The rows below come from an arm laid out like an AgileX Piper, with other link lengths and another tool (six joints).
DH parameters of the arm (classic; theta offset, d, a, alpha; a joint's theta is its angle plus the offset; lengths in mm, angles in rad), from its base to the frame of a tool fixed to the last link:
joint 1: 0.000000 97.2 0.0 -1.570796
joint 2: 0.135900 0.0 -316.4 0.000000
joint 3: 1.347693 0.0 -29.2 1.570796
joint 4: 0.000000 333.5 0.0 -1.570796
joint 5: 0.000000 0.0 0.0 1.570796
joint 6: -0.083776 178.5 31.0 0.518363
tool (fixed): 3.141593 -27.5 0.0 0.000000
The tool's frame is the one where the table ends.
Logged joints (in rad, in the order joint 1, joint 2, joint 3, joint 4, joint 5, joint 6), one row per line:
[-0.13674 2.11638 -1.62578 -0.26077 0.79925 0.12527]
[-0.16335 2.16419 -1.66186 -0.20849 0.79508 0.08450]
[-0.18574 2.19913 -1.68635 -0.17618 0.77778 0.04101]
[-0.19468 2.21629 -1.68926 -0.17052 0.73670 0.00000]
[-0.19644 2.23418 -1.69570 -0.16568 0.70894 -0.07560]
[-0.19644 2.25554 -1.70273 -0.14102 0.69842 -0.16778]
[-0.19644 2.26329 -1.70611 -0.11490 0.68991 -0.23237]
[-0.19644 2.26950 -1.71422 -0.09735 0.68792 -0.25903]
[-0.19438 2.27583 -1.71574 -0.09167 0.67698 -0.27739]
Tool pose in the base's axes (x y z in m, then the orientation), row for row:
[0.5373 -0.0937 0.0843 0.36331 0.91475 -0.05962 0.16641]
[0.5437 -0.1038 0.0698 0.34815 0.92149 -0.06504 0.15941]
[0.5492 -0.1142 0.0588 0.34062 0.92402 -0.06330 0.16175]
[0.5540 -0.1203 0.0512 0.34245 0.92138 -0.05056 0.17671]
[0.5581 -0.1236 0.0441 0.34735 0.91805 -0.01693 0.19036]
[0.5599 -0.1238 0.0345 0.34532 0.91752 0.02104 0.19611]
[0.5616 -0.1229 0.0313 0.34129 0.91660 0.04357 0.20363]
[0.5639 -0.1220 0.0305 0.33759 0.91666 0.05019 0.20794]
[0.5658 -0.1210 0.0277 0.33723 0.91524 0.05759 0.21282]
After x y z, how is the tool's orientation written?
As a quaternion, w x y z.
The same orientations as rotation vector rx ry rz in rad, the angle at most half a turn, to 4 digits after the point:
[2.3544 -0.1535 0.4283]
[2.3891 -0.1686 0.4133]
[2.4043 -0.1647 0.4209]
[2.3953 -0.1314 0.4594]
[2.3811 -0.0439 0.4937]
[2.3820 0.0546 0.5091]
[2.3843 0.1133 0.5297]
[2.3887 0.1308 0.5419]
[2.3854 0.1501 0.5547]

